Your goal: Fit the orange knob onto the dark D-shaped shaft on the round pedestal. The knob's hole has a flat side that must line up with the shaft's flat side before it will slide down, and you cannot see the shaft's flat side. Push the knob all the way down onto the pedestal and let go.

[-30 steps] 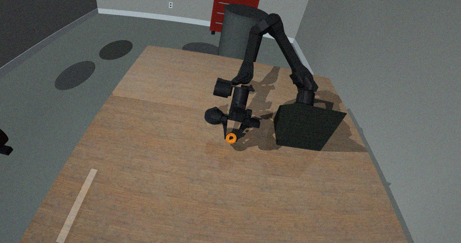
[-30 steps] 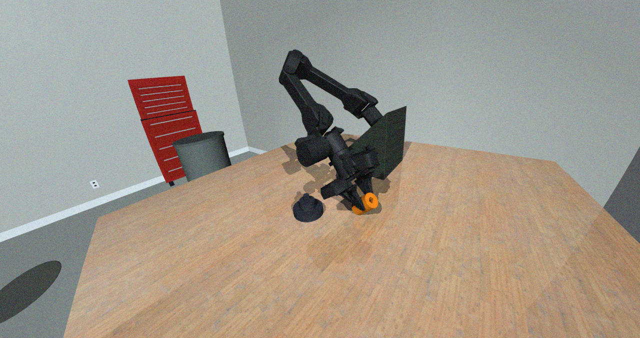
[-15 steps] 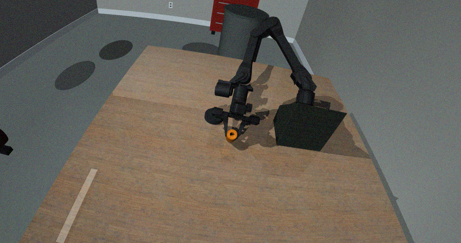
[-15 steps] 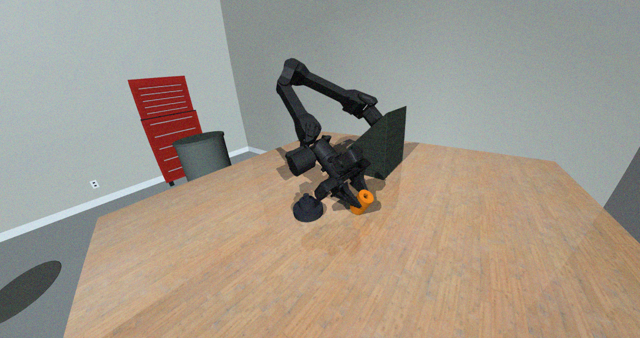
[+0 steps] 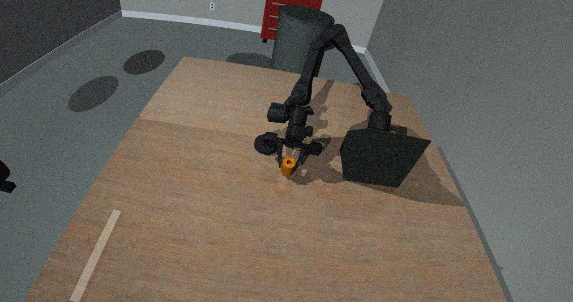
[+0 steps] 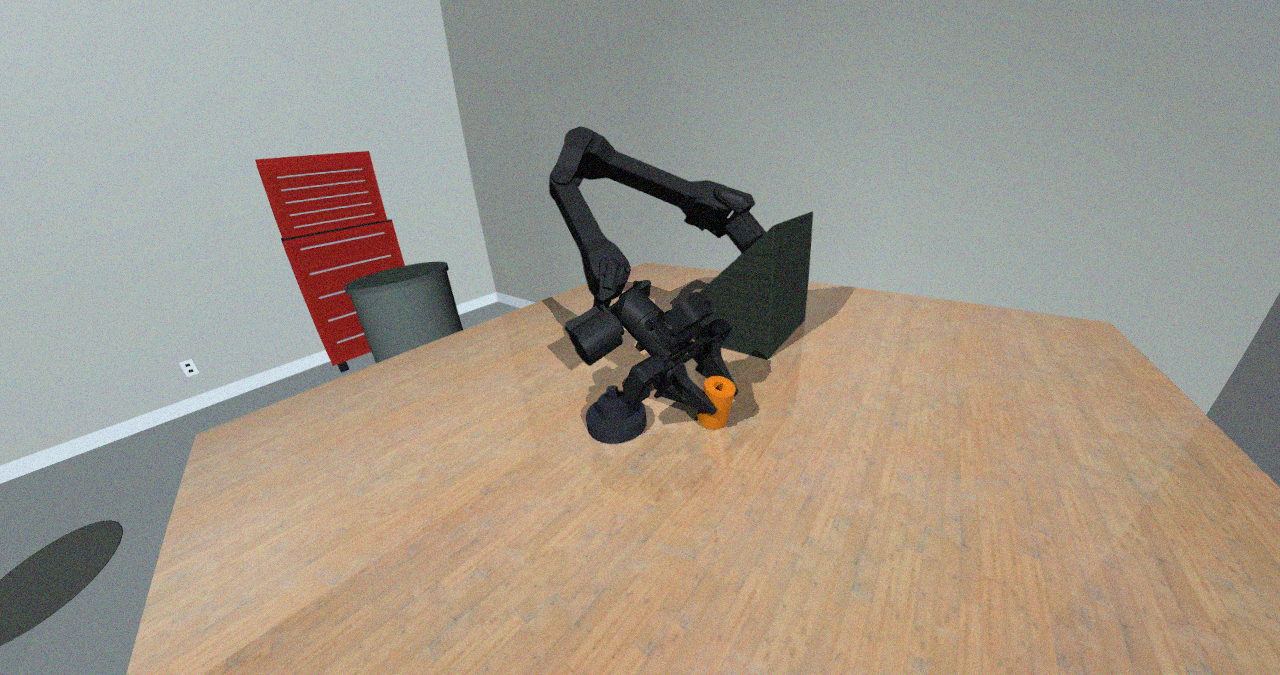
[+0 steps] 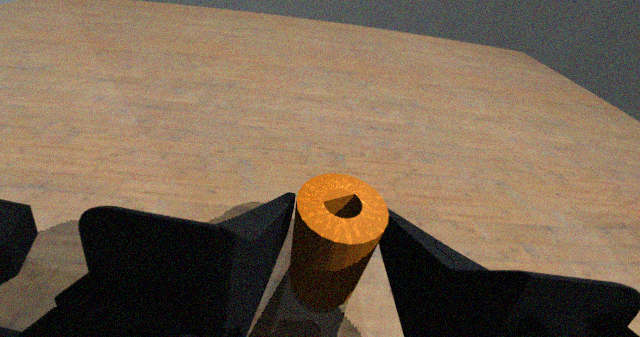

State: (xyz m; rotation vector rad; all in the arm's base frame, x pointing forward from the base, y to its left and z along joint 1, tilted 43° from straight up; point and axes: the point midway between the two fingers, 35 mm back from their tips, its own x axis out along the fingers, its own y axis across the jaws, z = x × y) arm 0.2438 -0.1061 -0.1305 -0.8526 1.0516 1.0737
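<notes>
Now: gripper tip 20 mm to the left of the orange knob and 10 mm above it. Also, from my gripper tip: dark round pedestal: 140 mm to the right, 60 mm ahead, 10 mm below.
</notes>
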